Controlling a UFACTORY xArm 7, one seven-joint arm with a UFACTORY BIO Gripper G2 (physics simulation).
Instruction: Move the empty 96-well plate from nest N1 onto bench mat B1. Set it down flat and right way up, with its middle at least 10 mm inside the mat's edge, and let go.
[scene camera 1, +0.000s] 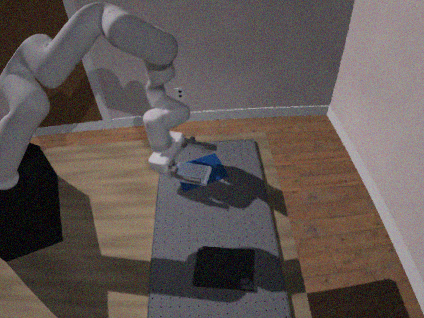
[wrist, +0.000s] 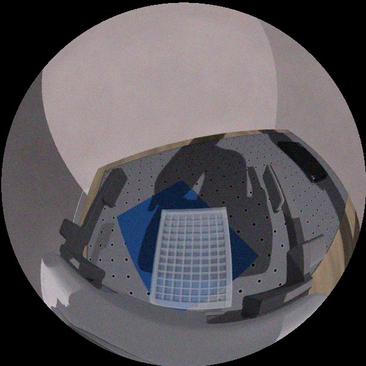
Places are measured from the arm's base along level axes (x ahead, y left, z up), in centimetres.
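Where they show: hand, its tool point: (scene camera 1: 202, 162).
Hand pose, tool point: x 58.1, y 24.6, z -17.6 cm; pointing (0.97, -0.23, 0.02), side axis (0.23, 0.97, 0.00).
After its pixels a point has its place.
The clear 96-well plate (scene camera 1: 194, 172) @(z -23.4, x 54.6, y 25.1 cm) (wrist: 193, 257) lies flat over the blue bench mat (scene camera 1: 214, 160) @(z -24.8, x 61.0, y 32.7 cm) (wrist: 132, 227), wells facing up, turned at an angle to the mat's edges. The plate covers the mat's middle and part of its near side; mat corners show around it. Whether its underside fully touches the mat cannot be seen. My gripper (scene camera 1: 209, 164) @(z -17.6, x 58.1, y 24.6 cm) (wrist: 194, 189) is open and empty, above the plate. Its two fingers stand wide apart, one to each side of the plate, with gaps beside it in the wrist view.
A black rectangular nest (scene camera 1: 224, 267) @(z -23.7, x 67.5, y -9.2 cm) (wrist: 303, 161) sits on the grey perforated board (scene camera 1: 210, 220) @(z -24.9, x 62.0, y 6.7 cm) (wrist: 260, 225), well apart from the mat. Its label cannot be read. The arm's shadow falls across the mat and board. A wall stands behind the board.
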